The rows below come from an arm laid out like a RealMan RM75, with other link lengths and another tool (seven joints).
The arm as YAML. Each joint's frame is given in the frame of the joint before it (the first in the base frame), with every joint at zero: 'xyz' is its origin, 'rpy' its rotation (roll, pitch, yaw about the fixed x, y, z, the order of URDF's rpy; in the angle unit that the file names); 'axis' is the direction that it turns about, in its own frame. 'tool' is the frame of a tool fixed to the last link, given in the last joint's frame.
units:
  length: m
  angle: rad
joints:
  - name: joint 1
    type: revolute
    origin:
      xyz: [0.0, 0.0, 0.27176]
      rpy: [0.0, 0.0, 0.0]
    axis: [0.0, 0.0, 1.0]
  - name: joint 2
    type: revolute
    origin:
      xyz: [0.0, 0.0, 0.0]
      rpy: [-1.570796, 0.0, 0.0]
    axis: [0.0, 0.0, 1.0]
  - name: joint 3
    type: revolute
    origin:
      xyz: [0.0, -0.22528, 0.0]
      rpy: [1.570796, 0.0, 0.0]
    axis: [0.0, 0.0, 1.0]
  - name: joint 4
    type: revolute
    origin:
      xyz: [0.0, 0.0, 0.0]
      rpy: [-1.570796, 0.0, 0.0]
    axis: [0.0, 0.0, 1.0]
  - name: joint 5
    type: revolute
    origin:
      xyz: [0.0, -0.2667, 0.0]
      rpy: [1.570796, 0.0, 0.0]
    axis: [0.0, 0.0, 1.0]
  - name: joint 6
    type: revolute
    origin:
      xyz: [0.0, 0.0, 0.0]
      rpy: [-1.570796, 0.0, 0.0]
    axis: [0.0, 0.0, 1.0]
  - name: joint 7
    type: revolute
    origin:
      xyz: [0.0, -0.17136, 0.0]
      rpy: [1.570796, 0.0, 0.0]
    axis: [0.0, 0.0, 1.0]
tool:
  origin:
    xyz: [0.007, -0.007, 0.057]
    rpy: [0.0, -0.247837, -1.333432]
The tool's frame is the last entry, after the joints.
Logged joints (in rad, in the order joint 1, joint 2, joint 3, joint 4, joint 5, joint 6, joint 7), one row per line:
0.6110, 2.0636, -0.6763, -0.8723, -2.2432, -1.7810, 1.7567
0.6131, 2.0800, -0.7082, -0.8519, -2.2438, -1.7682, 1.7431
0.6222, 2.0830, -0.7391, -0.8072, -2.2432, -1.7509, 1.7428
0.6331, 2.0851, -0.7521, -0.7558, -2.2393, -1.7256, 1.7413
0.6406, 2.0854, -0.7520, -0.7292, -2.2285, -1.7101, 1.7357
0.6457, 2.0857, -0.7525, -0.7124, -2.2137, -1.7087, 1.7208
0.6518, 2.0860, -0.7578, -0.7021, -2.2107, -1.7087, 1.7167
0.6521, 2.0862, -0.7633, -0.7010, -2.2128, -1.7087, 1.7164
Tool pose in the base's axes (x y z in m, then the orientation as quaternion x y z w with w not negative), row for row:
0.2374, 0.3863, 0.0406, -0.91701, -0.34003, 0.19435, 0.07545
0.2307, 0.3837, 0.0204, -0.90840, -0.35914, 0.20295, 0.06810
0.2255, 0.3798, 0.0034, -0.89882, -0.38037, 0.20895, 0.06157
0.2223, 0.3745, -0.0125, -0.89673, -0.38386, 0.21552, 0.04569
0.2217, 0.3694, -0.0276, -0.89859, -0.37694, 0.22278, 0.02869
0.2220, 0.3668, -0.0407, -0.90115, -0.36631, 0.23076, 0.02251
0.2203, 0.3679, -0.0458, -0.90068, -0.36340, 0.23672, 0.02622
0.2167, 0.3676, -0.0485, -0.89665, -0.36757, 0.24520, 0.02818
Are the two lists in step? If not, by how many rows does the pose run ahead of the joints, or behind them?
The pose runs 2 rows behind the joints: the pose in row i belongs to the joints in row i - 2.
